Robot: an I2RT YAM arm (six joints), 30 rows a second.
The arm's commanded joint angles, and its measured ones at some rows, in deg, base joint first. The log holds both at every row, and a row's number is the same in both.
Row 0, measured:
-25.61, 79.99, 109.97, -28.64, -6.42, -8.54
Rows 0 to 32, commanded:
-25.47, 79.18, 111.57, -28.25, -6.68, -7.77
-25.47, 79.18, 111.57, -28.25, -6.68, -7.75
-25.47, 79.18, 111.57, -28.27, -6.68, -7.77
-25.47, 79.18, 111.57, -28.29, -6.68, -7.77
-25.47, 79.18, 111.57, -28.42, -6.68, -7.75
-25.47, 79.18, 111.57, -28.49, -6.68, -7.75
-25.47, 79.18, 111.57, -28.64, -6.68, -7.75
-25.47, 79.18, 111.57, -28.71, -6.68, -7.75
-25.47, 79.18, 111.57, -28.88, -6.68, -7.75
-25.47, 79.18, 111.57, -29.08, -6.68, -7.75
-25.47, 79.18, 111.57, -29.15, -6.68, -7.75
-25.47, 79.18, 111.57, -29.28, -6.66, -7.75
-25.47, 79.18, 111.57, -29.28, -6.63, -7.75
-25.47, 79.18, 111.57, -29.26, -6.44, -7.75
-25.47, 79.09, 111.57, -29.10, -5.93, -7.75
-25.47, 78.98, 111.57, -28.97, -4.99, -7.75
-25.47, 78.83, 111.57, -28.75, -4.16, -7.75
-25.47, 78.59, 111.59, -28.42, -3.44, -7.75
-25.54, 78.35, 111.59, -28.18, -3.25, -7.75
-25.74, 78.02, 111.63, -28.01, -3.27, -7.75
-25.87, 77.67, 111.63, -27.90, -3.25, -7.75
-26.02, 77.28, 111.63, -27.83, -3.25, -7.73
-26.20, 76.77, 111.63, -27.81, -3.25, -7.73
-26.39, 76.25, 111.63, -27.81, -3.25, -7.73
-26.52, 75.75, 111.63, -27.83, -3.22, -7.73
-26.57, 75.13, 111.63, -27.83, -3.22, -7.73
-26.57, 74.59, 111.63, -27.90, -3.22, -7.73
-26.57, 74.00, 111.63, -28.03, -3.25, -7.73
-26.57, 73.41, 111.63, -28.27, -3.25, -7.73
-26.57, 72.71, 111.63, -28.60, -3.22, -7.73
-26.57, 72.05, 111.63, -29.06, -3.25, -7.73
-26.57, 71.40, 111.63, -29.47, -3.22, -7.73
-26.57, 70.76, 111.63, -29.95, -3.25, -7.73
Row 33, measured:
-26.44, 73.19, 109.97, -29.91, -3.60, -8.51
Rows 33 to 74, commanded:
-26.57, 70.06, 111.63, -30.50, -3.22, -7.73
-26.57, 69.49, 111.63, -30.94, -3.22, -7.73
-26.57, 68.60, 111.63, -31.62, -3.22, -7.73
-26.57, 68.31, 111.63, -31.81, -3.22, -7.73
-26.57, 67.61, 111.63, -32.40, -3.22, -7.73
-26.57, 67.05, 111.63, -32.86, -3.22, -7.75
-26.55, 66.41, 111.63, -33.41, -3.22, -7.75
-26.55, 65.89, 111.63, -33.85, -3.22, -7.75
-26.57, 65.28, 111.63, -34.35, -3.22, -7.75
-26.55, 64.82, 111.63, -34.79, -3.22, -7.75
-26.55, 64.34, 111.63, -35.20, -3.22, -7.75
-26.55, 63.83, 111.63, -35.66, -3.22, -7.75
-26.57, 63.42, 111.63, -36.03, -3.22, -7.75
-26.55, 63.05, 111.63, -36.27, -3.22, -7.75
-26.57, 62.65, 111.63, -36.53, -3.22, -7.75
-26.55, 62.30, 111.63, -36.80, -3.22, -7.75
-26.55, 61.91, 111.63, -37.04, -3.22, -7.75
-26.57, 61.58, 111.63, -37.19, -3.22, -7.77
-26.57, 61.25, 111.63, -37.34, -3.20, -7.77
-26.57, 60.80, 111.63, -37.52, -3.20, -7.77
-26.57, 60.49, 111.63, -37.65, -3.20, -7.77
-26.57, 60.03, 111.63, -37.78, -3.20, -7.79
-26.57, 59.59, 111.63, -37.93, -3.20, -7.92
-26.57, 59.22, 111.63, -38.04, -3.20, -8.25
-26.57, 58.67, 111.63, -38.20, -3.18, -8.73
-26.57, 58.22, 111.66, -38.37, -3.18, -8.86
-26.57, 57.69, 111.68, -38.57, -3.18, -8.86
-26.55, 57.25, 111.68, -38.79, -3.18, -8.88
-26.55, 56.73, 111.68, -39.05, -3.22, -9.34
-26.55, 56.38, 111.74, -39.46, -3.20, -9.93
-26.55, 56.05, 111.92, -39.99, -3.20, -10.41
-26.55, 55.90, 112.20, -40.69, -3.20, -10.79
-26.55, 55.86, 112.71, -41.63, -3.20, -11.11
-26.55, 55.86, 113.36, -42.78, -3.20, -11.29
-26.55, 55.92, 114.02, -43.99, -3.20, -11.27
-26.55, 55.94, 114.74, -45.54, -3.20, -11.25
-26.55, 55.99, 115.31, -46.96, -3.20, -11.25
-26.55, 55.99, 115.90, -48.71, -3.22, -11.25
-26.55, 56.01, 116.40, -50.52, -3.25, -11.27
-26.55, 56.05, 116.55, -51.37, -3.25, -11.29
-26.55, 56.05, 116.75, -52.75, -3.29, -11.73
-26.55, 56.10, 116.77, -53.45, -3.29, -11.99
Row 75, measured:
-26.46, 56.14, 115.44, -52.62, -3.07, -10.81
